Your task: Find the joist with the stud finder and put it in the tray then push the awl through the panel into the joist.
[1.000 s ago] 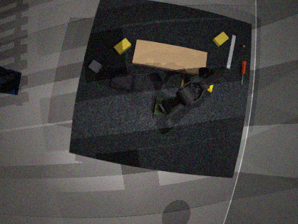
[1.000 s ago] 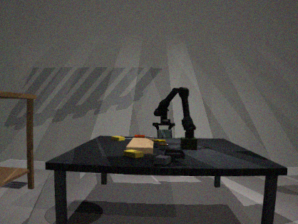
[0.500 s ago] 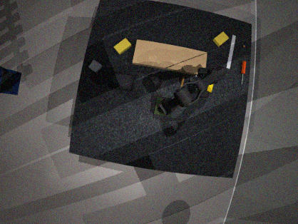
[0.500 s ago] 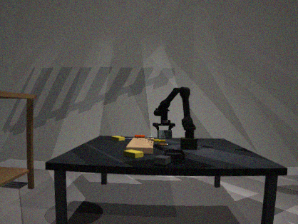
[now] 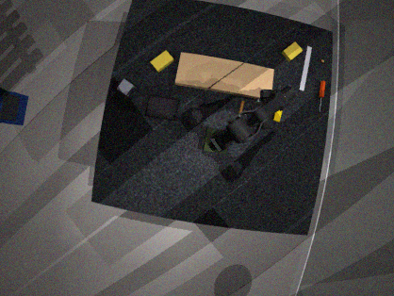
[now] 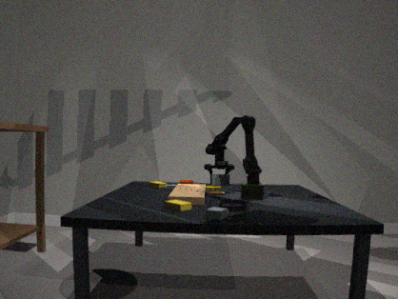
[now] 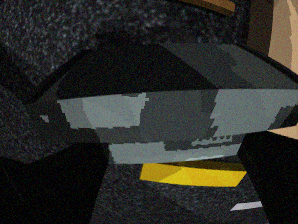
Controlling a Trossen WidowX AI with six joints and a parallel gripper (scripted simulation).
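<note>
Now: the dark grey stud finder 10 mm to the left of my gripper tip and 10 mm ahead of it. Also, from my gripper tip: white bar 380 mm ahead, 210 mm to the right, 70 mm below; then yellow bar 100 mm to the right, 80 mm ahead, 70 mm below; then awl 100 mm to the left, 70 mm below, 30 mm behind.
</note>
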